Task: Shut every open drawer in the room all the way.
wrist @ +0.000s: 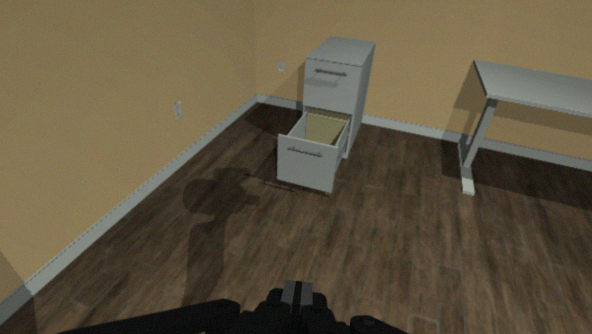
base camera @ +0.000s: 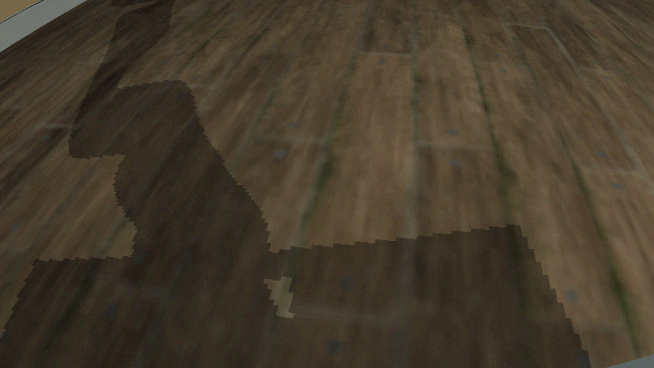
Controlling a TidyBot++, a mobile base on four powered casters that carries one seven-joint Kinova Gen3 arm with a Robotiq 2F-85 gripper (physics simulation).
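Frame: origin at the arm's base, x ahead, y left, z up, level; centimetres.
Where they show: gripper, fingertip midpoint: [wrist: 297, 300].
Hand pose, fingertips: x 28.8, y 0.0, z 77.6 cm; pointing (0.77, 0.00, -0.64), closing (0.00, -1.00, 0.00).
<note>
After its pixels a point has its place.
A narrow grey-white cabinet [wrist: 334, 85] {x 225.6, y -10.5, z 17.1 cm} with two drawers stands against the back wall near the room's corner in the wrist view. Its lower drawer [wrist: 306, 166] {x 179.9, y 3.0, z -19.7 cm} is pulled far out, and its yellowish inside shows from above. The upper drawer [wrist: 327, 91] {x 226.7, y -6.3, z 12.0 cm} sits flush with the cabinet body. Each drawer front has a dark bar handle. My gripper [wrist: 297, 300] {x 28.8, y 0.0, z 77.6 cm} is shut and empty at the bottom of the wrist view, some distance in front of the open drawer and touching nothing. The cabinet does not show in the base camera view.
A light-topped desk [wrist: 540, 87] {x 214.8, y -137.8, z 32.4 cm} stands to the right of the cabinet, with its leg and foot [wrist: 467, 181] on the wood floor [wrist: 390, 240] {x 143.7, y -48.4, z -39.6 cm} [base camera: 370, 190] {x 43.7, y -6.7, z -39.6 cm}. A wall [wrist: 125, 75] {x 168.4, y 100.4, z 35.2 cm} with a white baseboard [wrist: 150, 186] {x 164.0, y 100.3, z -35.3 cm} runs along the left. Robot shadows lie on the floor.
</note>
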